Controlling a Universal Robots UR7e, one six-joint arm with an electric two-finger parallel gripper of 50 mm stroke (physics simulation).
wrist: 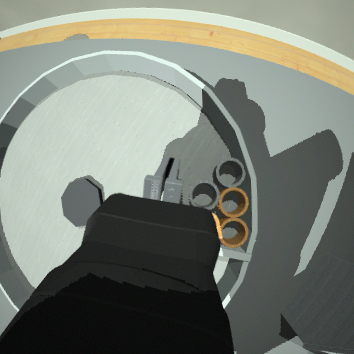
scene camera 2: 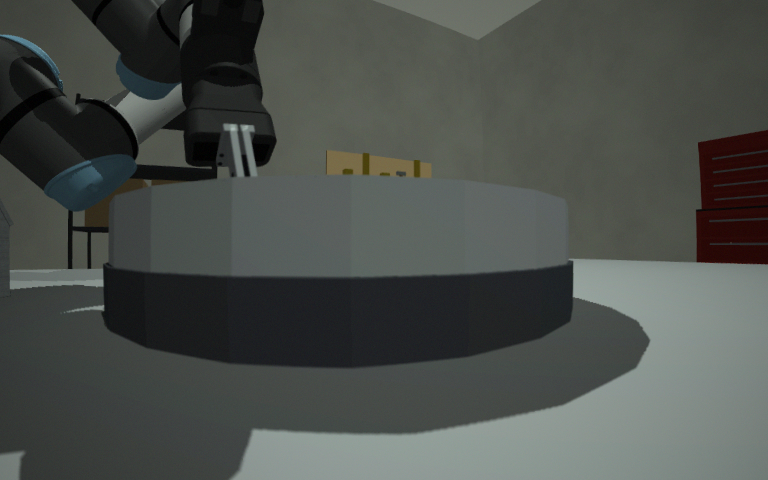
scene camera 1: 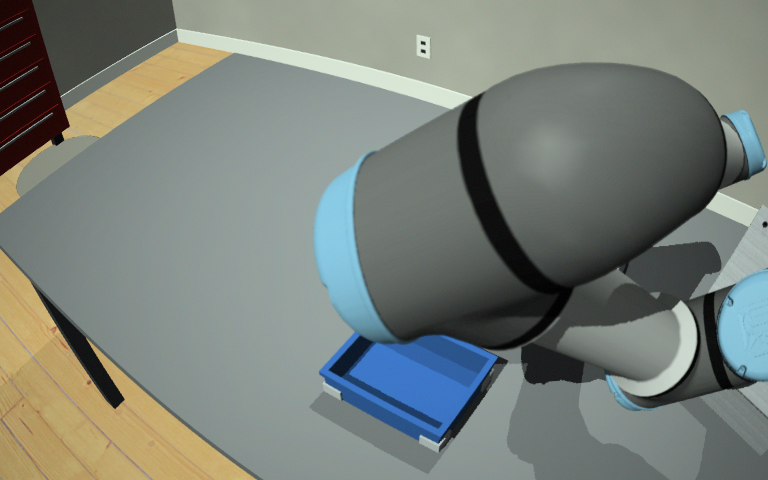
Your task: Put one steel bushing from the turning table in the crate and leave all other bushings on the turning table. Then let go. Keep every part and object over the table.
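Places are measured from the arm's base along level axes (x left, y ahead, z down), in metres.
Pixels of known places: gripper, fingertip midpoint: (wrist: 170, 167).
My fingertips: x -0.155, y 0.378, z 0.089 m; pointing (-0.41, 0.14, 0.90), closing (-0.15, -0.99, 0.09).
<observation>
Ahead of a thing's pixels: the offset from my fingertips to its top centre. "spot": to the spot under its first point.
My gripper (scene camera 2: 243, 169) (wrist: 170, 167) is shut and empty. In the wrist view it is over the turning table (scene camera 2: 351, 226) (wrist: 100, 125), left of the bushings. One steel-grey bushing {dx -0.015, dy -0.061, dz +0.008 m} (wrist: 217, 172) stands upright near the right rim. A second steel-grey bushing (wrist: 192, 196) stands below and left of it, closer to the fingers. Two orange-brown bushings, an upper one {dx +0.014, dy -0.073, dz +0.008 m} (wrist: 246, 202) and a lower one {dx +0.045, dy -0.082, dz +0.008 m} (wrist: 246, 232), stand along the rim. A third orange-brown bushing {dx +0.046, dy -0.051, dz +0.008 m} (wrist: 216, 224) is mostly hidden by the gripper body. The blue crate {dx +0.413, dy +0.079, dz +0.036 m} (scene camera 1: 385, 408) shows no bushing in its visible part; the arm hides its back edge.
The turning table has a raised rim {spot: dx -0.003, dy -0.087, dz +0.000 m} (wrist: 252, 190), a dark hub {dx +0.075, dy +0.104, dz +0.025 m} (wrist: 80, 201) and a pale bar {spot: dx +0.065, dy -0.089, dz -0.002 m} (wrist: 235, 255) below the bushings. The large arm link (scene camera 1: 538, 186) hides the turning table in scene camera 1. A red drawer cabinet (scene camera 1: 28, 84) (scene camera 2: 736, 198) stands beyond the table.
</observation>
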